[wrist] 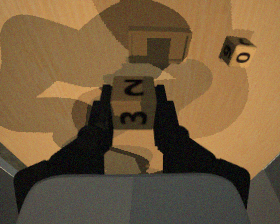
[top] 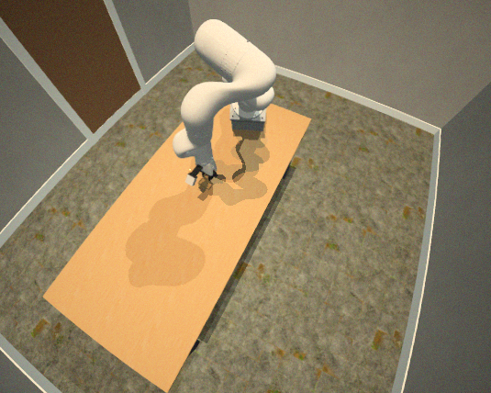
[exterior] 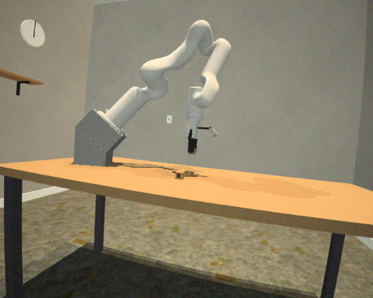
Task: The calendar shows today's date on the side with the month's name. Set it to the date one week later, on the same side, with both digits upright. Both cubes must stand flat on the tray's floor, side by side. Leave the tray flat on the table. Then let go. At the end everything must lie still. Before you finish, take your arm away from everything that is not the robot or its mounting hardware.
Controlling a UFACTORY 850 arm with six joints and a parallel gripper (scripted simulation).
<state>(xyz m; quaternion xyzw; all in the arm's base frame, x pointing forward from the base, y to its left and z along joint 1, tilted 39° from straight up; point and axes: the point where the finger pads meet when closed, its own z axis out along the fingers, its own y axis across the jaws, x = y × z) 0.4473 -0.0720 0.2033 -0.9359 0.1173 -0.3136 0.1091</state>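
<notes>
Now: the wooden calendar tray 1 cm behind my hand, 3 cm to the right of it and 13 cm below it.
</notes>
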